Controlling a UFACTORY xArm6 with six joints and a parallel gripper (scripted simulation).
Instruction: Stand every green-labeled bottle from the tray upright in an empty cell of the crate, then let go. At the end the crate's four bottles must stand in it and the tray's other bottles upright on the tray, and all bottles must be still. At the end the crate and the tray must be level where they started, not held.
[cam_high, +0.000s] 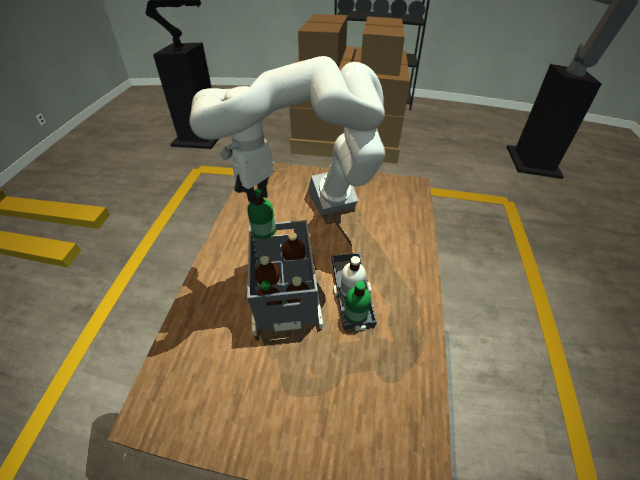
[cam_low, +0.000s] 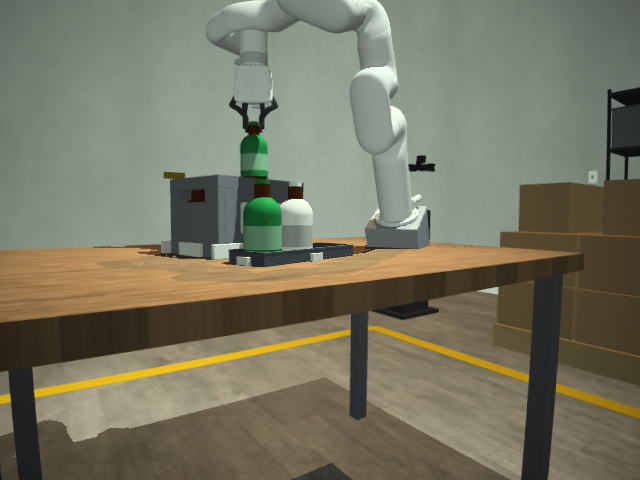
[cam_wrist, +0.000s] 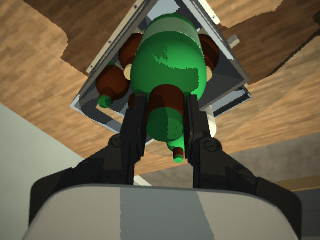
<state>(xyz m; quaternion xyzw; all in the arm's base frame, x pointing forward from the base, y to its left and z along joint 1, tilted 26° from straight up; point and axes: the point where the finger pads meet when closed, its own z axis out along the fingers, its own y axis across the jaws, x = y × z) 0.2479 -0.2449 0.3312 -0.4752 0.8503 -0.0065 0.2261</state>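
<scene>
The grey crate is 70 mm ahead of my hand, 70 mm to the left of it and 250 mm below it. Also, from my hand: tray 30 mm ahead, 280 mm to the left, 320 mm below; then white-labeled bottle 40 mm ahead, 280 mm to the left, 250 mm below.
</scene>
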